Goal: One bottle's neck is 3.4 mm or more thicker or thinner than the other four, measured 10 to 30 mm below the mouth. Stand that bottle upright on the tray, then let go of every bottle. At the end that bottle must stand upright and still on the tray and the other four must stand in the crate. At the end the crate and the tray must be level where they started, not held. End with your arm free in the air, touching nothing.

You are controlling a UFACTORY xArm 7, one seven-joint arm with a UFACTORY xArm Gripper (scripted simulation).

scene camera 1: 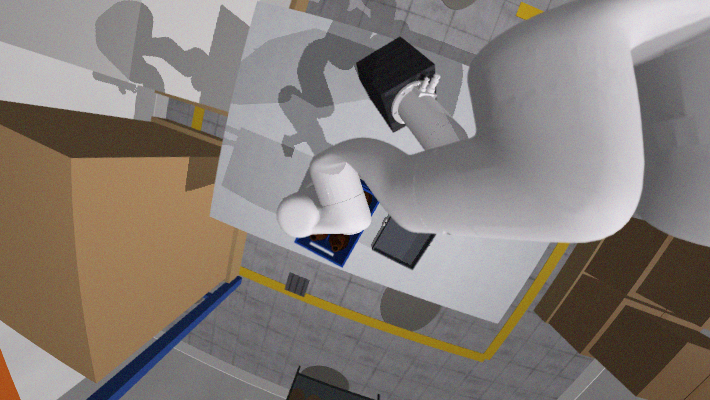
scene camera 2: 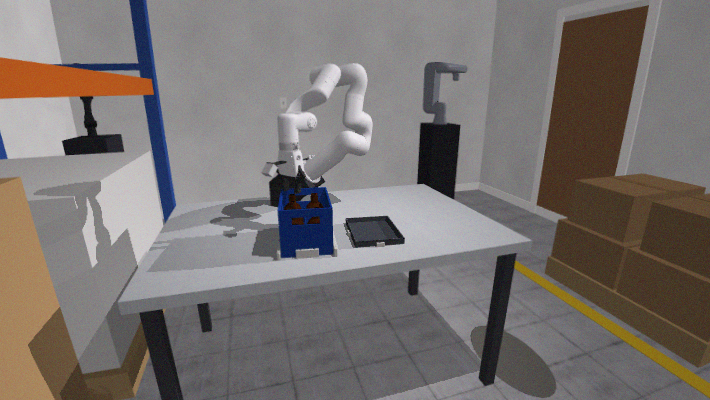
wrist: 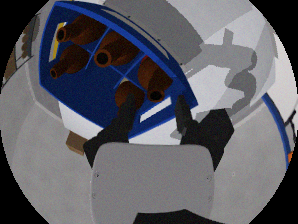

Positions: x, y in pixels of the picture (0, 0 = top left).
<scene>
blue crate: scene camera 1; scene camera 2; wrist 90, 94
same spot on blue crate: (scene camera 2: 307, 236) = (scene camera 1: 327, 242)
</scene>
